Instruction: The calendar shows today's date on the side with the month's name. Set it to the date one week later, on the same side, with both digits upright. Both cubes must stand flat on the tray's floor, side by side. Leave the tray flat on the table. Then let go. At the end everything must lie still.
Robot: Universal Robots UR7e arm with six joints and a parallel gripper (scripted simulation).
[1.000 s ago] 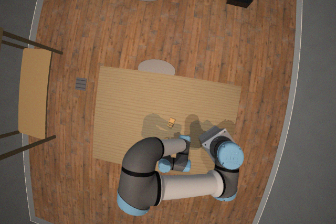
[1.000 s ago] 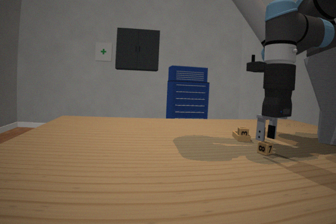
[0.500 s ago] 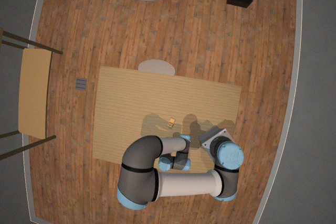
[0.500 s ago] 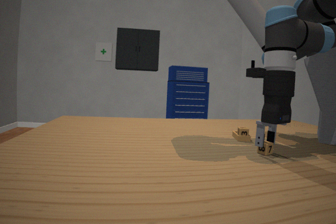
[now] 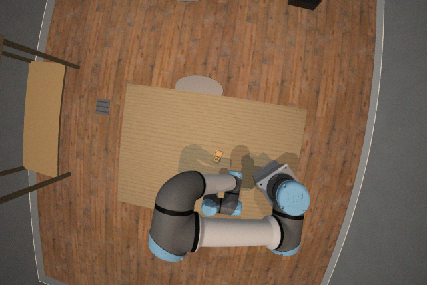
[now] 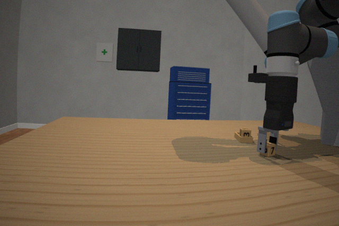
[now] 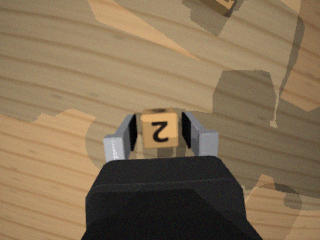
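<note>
My hand is 1 cm above the wooden date cube. Round my hand: wooden calendar tray: 15 cm to the right, 2 cm below, 2 cm behind.
</note>
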